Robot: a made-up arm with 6 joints. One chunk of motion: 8 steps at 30 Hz.
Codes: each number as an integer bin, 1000 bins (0 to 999) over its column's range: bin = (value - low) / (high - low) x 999, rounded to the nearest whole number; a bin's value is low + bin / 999 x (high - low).
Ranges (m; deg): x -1.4..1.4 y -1.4..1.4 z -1.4..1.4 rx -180..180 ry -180..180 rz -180..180
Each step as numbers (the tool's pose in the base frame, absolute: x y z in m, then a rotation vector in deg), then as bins.
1 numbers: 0.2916 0.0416 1.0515 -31.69 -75.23 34.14
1 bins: 604 514 875 412 291 594
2 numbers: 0.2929 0.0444 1.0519 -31.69 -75.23 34.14
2 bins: 604 515 875 412 291 594
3 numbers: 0.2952 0.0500 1.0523 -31.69 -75.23 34.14
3 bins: 605 517 875 412 291 594
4 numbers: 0.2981 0.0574 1.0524 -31.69 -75.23 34.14
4 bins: 606 520 875 412 291 594
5 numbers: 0.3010 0.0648 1.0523 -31.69 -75.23 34.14
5 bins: 607 523 875 412 291 594
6 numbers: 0.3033 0.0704 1.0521 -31.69 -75.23 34.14
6 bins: 608 525 875 412 291 594
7 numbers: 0.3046 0.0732 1.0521 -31.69 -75.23 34.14
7 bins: 608 526 875 412 291 594
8 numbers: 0.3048 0.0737 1.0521 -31.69 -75.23 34.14
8 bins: 608 526 875 412 291 594
